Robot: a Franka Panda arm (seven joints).
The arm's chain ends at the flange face. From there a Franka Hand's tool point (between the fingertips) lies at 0.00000 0.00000 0.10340 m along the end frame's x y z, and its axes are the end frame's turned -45 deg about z.
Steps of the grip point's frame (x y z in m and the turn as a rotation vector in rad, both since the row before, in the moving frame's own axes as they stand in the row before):
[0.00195 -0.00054 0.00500 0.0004 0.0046 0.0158]
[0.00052 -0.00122 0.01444 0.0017 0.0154 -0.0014]
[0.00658 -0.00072 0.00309 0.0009 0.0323 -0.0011]
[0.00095 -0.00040 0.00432 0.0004 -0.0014 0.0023]
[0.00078 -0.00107 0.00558 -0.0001 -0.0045 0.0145]
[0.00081 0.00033 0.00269 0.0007 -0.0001 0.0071]
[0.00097 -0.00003 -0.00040 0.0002 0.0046 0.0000]
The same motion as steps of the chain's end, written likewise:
[0.00069 -0.00140 0.00500 0.0035 0.0030 0.0158]
[-0.00150 0.00002 0.01445 0.0121 0.0097 -0.0014]
[0.00185 -0.00273 0.00314 0.0235 0.0222 -0.0011]
[0.00052 -0.00103 0.00432 -0.0007 -0.0013 0.0023]
[0.00012 -0.00164 0.00558 -0.0033 -0.0031 0.0145]
[0.00086 -0.00030 0.00269 0.0004 -0.0006 0.0071]
[0.00034 -0.00036 -0.00040 0.0034 0.0031 0.0000]

